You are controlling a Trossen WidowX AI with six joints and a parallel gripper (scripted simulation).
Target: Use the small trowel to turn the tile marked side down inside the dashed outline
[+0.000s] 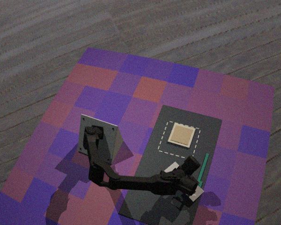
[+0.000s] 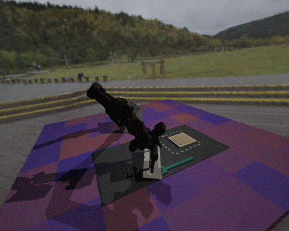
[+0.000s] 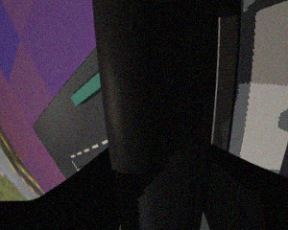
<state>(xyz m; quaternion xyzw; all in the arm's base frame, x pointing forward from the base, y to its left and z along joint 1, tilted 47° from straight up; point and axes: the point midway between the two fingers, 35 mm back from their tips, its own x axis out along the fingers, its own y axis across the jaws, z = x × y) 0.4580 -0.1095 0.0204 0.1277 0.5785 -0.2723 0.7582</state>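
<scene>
Now: the green trowel 6 cm ahead of my gripper tip, 2 cm to the left of it and 6 cm below it. From my gripper tip the other things lie so: dark mat (7 cm behind, 5 cm to the left, 8 cm below); tan square tile (8 cm behind, 21 cm to the left, 6 cm below).
</scene>
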